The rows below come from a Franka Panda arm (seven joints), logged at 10 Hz.
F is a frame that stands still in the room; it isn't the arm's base.
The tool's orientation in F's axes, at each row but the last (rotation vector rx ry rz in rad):
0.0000, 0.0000, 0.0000
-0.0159, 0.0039, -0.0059
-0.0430, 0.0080, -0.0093
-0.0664, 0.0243, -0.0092
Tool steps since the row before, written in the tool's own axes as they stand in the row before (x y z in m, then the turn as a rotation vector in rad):
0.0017, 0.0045, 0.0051, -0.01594, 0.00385, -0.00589
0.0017, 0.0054, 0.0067, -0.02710, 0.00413, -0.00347
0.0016, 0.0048, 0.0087, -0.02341, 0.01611, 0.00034
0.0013, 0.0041, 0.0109, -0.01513, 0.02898, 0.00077
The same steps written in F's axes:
0.0017, 0.0045, 0.0051, -0.01594, 0.00385, -0.00589
0.0018, 0.0055, 0.0066, -0.02709, 0.00423, -0.00343
0.0017, 0.0052, 0.0085, -0.02326, 0.01633, -0.00017
0.0016, 0.0048, 0.0106, -0.01486, 0.02912, -0.00080

